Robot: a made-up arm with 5 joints.
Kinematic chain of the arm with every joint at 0, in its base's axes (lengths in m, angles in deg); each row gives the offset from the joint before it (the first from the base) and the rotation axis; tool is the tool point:
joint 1: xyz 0 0 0.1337 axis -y
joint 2: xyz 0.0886 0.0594 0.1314 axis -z
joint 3: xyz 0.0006 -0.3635 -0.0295 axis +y
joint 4: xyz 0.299 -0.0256 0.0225 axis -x
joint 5: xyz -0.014 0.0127 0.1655 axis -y
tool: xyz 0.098 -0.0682 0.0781
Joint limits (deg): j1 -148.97..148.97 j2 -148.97..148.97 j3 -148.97..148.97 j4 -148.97..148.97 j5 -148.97..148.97
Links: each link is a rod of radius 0.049 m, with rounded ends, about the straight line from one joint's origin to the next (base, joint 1, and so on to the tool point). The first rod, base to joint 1, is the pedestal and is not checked.
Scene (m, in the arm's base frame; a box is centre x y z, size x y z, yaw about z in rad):
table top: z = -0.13
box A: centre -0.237 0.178 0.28 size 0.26 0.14 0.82 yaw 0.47
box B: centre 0.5 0.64 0 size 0.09 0.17 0.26 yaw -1.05
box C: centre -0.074 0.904 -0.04 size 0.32 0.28 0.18 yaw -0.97
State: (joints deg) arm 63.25 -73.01 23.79 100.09 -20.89
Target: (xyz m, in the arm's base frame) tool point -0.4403 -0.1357 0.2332
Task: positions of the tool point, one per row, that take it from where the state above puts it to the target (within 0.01 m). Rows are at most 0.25 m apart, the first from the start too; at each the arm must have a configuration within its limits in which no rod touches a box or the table.
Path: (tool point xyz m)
1: 0.1656 0.3457 0.5431
2: 0.1563 0.2724 0.6290
3: 0.1525 0.1664 0.6955
4: 0.1415 0.0434 0.7326
5: -0.0659 0.0217 0.7288
6: -0.2456 -0.0108 0.6533
7: -0.3734 -0.0507 0.5272
8: -0.4378 -0.0936 0.3778
9: -0.4403 -0.1357 0.2332

